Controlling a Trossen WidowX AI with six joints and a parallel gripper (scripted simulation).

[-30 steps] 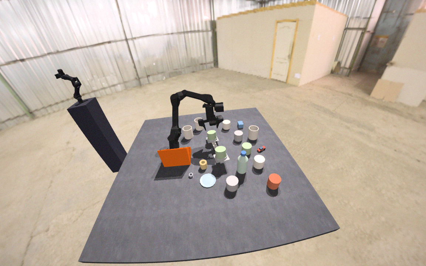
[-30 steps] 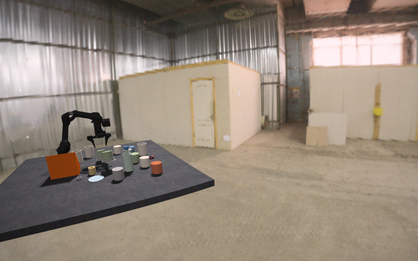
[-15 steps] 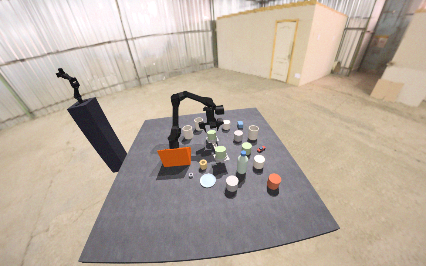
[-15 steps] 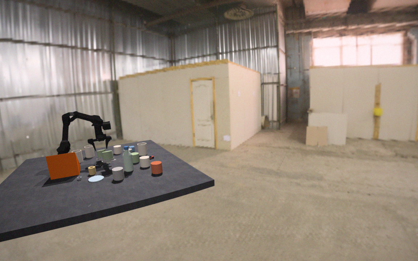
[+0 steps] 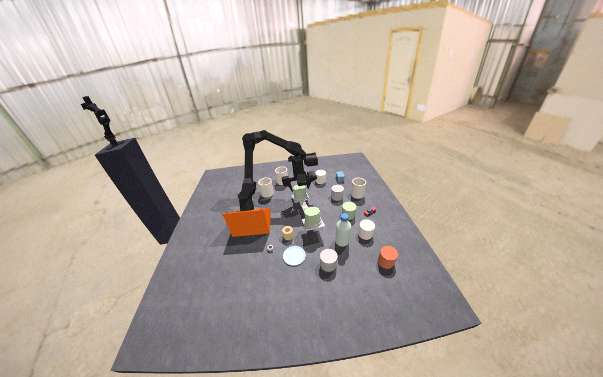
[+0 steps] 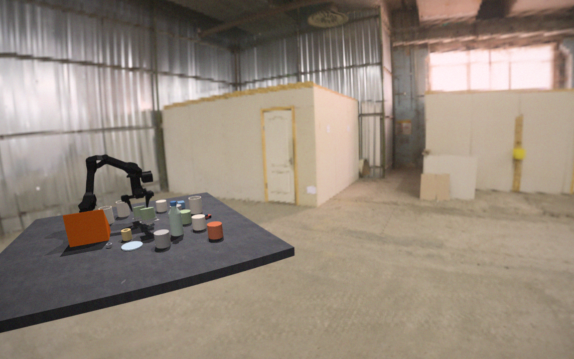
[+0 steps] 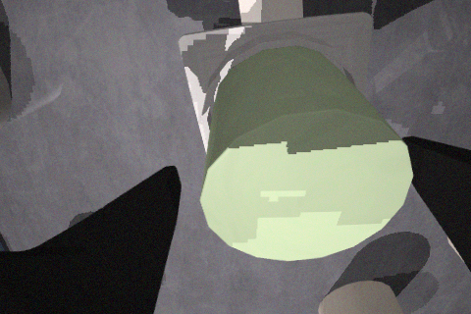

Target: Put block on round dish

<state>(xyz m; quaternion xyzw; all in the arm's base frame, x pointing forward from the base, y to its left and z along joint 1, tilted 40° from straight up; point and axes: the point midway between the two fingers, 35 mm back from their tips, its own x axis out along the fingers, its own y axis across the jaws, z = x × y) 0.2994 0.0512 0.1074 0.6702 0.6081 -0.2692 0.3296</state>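
Now: the grey block 3 cm below my gripper tip. From my gripper tip the other things lie so: blue cube 30 cm ahead, 13 cm to the left, 5 cm below; yellow spool 25 cm to the right, 12 cm behind, 5 cm below; round pale blue dish 37 cm to the right, 11 cm behind, 7 cm below.
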